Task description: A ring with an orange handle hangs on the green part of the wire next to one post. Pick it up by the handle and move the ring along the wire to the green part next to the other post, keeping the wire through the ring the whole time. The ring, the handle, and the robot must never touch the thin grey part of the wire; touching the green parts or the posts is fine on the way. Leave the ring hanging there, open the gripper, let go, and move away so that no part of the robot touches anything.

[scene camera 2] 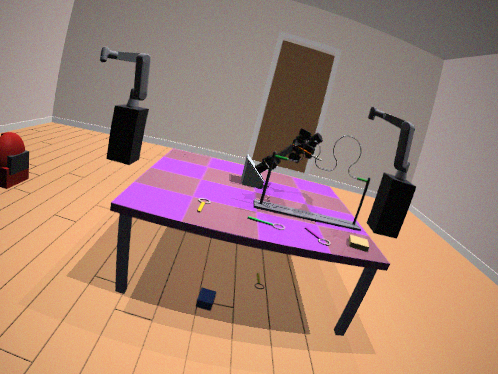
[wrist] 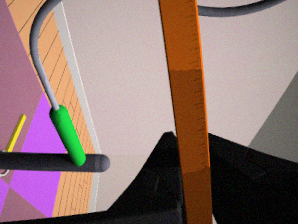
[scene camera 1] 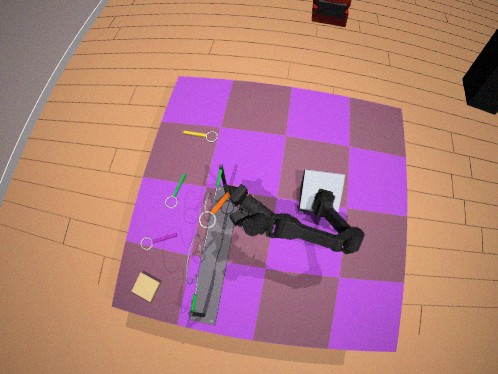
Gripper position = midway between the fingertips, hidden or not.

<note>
In view: my gripper (scene camera 1: 224, 185).
My gripper also shows in the wrist view (wrist: 179, 139).
</note>
